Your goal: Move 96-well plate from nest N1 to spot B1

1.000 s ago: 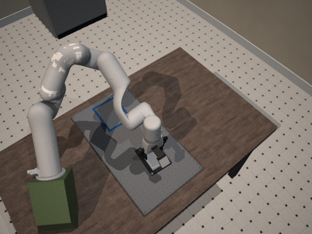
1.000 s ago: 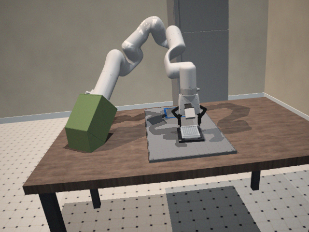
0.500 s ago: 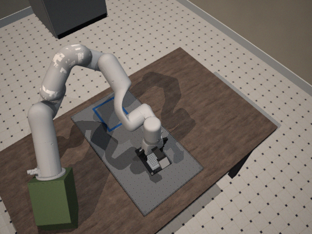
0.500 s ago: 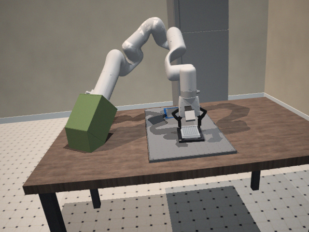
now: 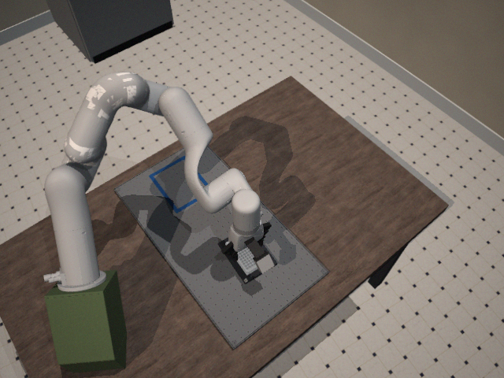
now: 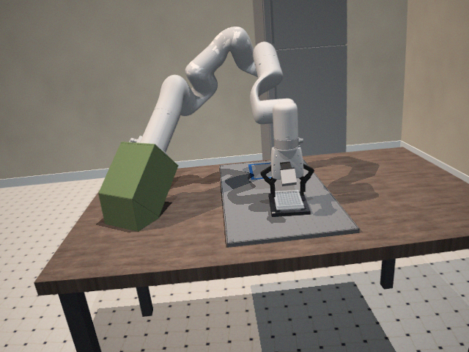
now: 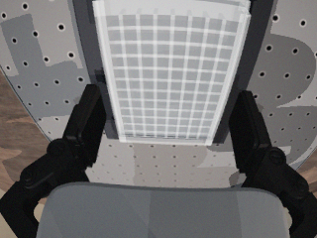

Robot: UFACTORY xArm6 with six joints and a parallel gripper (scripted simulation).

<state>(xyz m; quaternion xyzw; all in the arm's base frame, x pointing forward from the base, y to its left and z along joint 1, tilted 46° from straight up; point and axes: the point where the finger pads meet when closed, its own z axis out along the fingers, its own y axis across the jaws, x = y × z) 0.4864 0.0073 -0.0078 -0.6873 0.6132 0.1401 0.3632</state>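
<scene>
The 96-well plate is 3 cm below my hand. The rest, counted from my hand: plate nest N1: 4 cm below.
</scene>
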